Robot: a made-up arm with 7 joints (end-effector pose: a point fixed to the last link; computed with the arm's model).
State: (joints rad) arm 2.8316 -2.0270 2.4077 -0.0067 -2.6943 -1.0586 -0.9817
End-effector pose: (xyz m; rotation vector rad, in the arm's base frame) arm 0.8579 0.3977 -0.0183 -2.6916 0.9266 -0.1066
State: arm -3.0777 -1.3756 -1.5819 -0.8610 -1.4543 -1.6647 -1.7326
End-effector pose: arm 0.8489 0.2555 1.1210 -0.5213 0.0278 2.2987
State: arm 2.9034 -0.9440 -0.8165 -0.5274 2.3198 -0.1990 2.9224
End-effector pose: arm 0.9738 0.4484 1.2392 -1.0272 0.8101 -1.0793
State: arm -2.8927 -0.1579 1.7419 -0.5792 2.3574 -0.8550 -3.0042
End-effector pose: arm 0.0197 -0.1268 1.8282 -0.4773 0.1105 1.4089
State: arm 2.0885 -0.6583 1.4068 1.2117 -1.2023 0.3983 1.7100
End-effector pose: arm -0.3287 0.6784 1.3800 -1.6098 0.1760 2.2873
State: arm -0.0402 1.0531 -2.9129 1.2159 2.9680 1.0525 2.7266
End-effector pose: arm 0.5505 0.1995 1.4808 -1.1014 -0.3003 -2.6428
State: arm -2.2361 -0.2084 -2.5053 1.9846 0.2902 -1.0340 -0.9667
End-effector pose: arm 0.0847 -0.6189 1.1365 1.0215 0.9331 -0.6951
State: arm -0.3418 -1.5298 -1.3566 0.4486 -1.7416 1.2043 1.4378
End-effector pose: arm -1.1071 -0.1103 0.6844 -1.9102 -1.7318 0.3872
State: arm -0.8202 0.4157 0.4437 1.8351 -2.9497 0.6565 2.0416
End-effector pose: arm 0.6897 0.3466 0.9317 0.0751 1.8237 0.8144
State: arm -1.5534 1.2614 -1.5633 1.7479 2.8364 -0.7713 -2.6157
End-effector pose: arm -0.5490 0.3583 0.7767 1.8595 0.0414 -0.8863
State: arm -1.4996 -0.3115 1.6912 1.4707 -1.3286 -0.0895 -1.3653
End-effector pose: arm 0.6085 -0.3698 1.2432 1.8336 0.1291 2.0766
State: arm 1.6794 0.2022 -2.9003 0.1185 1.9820 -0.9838 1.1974
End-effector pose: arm -0.1073 0.0173 1.8088 0.5594 -1.0389 -1.8771
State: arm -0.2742 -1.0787 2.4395 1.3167 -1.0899 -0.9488 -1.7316
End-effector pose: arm -0.8783 -0.4256 0.5868 0.4301 -1.9355 -0.1055
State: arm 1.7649 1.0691 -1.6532 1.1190 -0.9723 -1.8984 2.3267
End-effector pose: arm 0.1509 -0.8610 0.9071 -1.9378 -1.8239 1.3733
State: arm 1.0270 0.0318 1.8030 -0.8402 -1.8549 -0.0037 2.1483
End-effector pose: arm 0.3830 0.1741 1.7076 1.0025 0.5850 2.8484
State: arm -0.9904 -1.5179 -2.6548 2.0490 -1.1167 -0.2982 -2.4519
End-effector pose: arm -0.5055 -0.0898 0.2609 0.9831 -2.5407 -0.9179
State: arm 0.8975 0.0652 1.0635 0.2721 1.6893 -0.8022 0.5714
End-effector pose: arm 0.0844 -0.2872 1.7839 1.0129 -0.0452 1.9350
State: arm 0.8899 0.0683 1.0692 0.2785 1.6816 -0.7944 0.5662
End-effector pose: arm 0.0860 -0.2912 1.7832 1.0079 -0.0537 1.9510
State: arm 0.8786 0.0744 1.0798 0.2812 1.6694 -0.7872 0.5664
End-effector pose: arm 0.0909 -0.2953 1.7825 1.0055 -0.0548 1.9635
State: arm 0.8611 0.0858 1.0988 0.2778 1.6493 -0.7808 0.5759
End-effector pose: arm 0.1015 -0.2996 1.7816 1.0076 -0.0429 1.9702
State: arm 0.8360 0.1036 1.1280 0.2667 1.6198 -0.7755 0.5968
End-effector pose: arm 0.1196 -0.3036 1.7804 1.0151 -0.0145 1.9697
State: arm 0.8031 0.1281 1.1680 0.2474 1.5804 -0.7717 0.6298
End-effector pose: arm 0.1463 -0.3064 1.7784 1.0286 0.0327 1.9609
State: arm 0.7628 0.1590 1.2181 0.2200 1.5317 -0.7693 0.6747
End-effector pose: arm 0.1823 -0.3067 1.7750 1.0473 0.0999 1.9434
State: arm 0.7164 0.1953 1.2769 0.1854 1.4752 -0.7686 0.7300
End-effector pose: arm 0.2274 -0.3031 1.7693 1.0698 0.1865 1.9172
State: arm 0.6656 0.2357 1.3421 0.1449 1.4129 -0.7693 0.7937
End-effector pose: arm 0.2806 -0.2943 1.7605 1.0938 0.2911 1.8831
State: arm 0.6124 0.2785 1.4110 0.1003 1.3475 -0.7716 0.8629
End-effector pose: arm 0.3397 -0.2795 1.7476 1.1170 0.4101 1.8424
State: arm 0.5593 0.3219 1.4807 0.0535 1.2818 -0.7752 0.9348
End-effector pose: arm 0.4017 -0.2588 1.7304 1.1366 0.5388 1.7961
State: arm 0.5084 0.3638 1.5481 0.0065 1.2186 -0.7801 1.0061
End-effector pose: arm 0.4627 -0.2330 1.7090 1.1508 0.6713 1.7467
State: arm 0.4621 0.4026 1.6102 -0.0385 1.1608 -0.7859 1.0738
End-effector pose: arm 0.5194 -0.2045 1.6847 1.1589 0.8004 1.6960
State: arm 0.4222 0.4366 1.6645 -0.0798 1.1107 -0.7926 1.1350
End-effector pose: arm 0.5687 -0.1757 1.6593 1.1614 0.9197 1.6466
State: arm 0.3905 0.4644 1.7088 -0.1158 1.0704 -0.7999 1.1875
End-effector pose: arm 0.6085 -0.1495 1.6353 1.1597 1.0230 1.6003
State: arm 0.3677 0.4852 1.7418 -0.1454 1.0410 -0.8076 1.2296
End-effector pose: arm 0.6380 -0.1281 1.6148 1.1559 1.1063 1.5595
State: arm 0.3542 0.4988 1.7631 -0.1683 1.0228 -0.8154 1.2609
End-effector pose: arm 0.6574 -0.1130 1.5993 1.1517 1.1676 1.5248
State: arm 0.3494 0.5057 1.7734 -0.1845 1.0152 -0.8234 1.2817
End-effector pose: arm 0.6677 -0.1046 1.5896 1.1490 1.2072 1.4966
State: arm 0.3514 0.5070 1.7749 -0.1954 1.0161 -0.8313 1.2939
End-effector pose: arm 0.6709 -0.1015 1.5851 1.1477 1.2293 1.4742
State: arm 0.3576 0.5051 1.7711 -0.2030 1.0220 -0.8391 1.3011
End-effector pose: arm 0.6698 -0.1018 1.5837 1.1476 1.2406 1.4551
